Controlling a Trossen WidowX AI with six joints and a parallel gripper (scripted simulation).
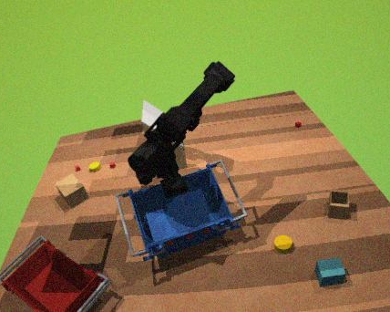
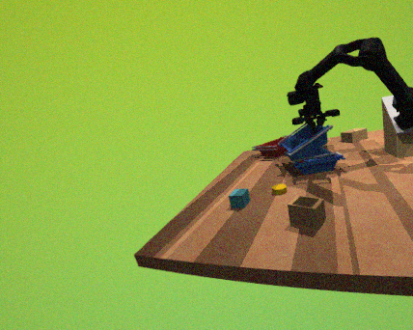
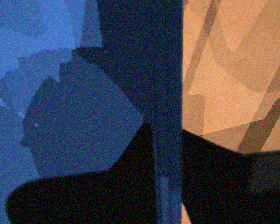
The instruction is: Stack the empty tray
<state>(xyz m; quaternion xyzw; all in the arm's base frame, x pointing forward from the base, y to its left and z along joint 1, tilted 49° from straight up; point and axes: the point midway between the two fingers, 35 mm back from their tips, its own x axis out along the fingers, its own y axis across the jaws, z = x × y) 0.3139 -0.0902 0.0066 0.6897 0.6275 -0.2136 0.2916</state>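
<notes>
Right now the blue tray is 7 cm ahead of my gripper tip. Round my gripper tip: brown box: 47 cm to the left, 15 cm ahead, 12 cm below; tan block: 39 cm to the right, 29 cm behind, 10 cm below; teal cube: 34 cm ahead, 32 cm to the left, 11 cm below.
</notes>
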